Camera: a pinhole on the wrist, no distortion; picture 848 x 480 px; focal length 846.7 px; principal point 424.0 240.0 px. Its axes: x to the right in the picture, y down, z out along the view. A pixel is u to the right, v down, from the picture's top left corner.
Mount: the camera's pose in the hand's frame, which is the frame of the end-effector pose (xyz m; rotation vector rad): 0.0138 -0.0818 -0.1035 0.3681 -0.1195 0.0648
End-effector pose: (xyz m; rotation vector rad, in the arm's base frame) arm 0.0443 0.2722 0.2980 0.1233 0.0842 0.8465
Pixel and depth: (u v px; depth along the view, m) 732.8 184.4 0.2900
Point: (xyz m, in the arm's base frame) 0.2732 0.1954 0.4373
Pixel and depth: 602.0 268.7 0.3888
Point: 0.2662 0.1557 0.5361
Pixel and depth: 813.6 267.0 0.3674
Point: 0.3164 0.2297 0.5262
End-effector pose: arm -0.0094 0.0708 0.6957 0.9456 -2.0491 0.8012
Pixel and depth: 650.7 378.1 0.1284
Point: 0.0532 -0.0193 0.7320
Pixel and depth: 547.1 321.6 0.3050
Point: 0.0438 -0.1741 0.6465
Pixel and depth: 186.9 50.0 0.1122
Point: 0.1272 0.0112 0.7142
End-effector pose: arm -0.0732 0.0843 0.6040 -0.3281 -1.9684 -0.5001
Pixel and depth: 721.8 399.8 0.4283
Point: -0.4585 0.1136 0.5435
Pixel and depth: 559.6 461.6 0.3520
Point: -0.3442 0.1048 0.5023
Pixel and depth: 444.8 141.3 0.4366
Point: -0.4160 -0.0302 0.4230
